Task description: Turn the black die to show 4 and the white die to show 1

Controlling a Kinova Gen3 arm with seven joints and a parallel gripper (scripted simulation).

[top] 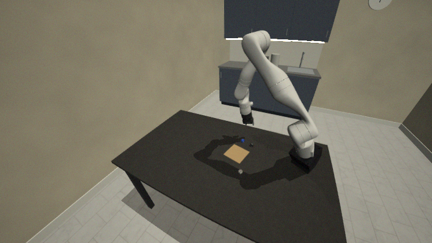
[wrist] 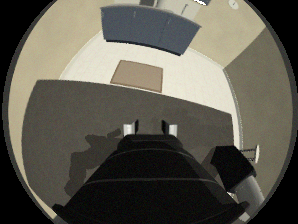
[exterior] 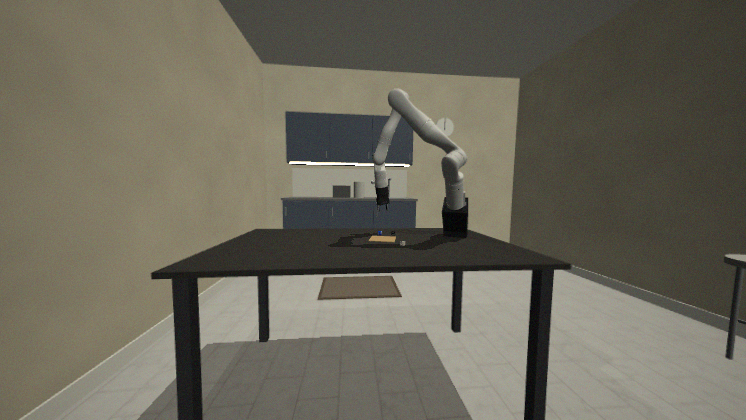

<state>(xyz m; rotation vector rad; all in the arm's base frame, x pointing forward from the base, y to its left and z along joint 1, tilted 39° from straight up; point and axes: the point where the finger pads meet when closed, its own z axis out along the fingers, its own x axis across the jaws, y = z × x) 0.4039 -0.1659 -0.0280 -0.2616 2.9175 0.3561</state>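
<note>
The blue die is 14 cm below my hand, 6 cm to the left of it and 1 cm ahead of it. The rest, counted from my hand: white die (34 cm to the left, 14 cm below, 10 cm behind); tan mat (21 cm to the left, 15 cm below); black die (14 cm below, 7 cm to the left, 7 cm behind).
</note>
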